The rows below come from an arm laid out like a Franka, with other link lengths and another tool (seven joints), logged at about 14 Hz.
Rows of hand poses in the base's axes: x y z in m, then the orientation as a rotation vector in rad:
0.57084, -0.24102, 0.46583, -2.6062, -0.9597, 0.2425
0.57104, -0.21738, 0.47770, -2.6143, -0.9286, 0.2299
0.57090, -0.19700, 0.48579, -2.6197, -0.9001, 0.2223
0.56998, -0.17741, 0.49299, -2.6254, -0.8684, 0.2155
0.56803, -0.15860, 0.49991, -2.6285, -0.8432, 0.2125
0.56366, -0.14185, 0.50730, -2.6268, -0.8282, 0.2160
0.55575, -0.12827, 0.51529, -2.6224, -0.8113, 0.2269
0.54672, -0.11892, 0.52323, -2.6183, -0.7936, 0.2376
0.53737, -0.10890, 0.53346, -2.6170, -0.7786, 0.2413
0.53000, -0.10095, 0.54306, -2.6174, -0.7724, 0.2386
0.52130, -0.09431, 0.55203, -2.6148, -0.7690, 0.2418
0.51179, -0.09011, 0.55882, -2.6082, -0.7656, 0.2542
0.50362, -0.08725, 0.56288, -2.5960, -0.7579, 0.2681
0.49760, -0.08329, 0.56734, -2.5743, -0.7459, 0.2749
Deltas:
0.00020, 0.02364, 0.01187, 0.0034, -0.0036, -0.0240
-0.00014, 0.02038, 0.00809, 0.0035, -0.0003, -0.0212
-0.00092, 0.01959, 0.00720, 0.0034, 0.0007, -0.0234
-0.00195, 0.01881, 0.00692, 0.0031, 0.0025, -0.0181
-0.00437, 0.01675, 0.00739, 0.0035, 0.0059, -0.0095
-0.00791, 0.01358, 0.00799, 0.0042, 0.0119, -0.0094
-0.00903, 0.00935, 0.00794, 0.0040, 0.0119, -0.0101
-0.00935, 0.01002, 0.01023, 0.0028, 0.0060, -0.0096
-0.00737, 0.00795, 0.00960, 0.0014, -0.0006, -0.0047
-0.00870, 0.00664, 0.00897, 0.0021, 0.0036, -0.0015
-0.00951, 0.00420, 0.00679, 0.0033, 0.0107, 0.0003
-0.00817, 0.00286, 0.00406, 0.0087, 0.0143, -0.0017
-0.00602, 0.00396, 0.00446, 0.0201, 0.0135, -0.0047

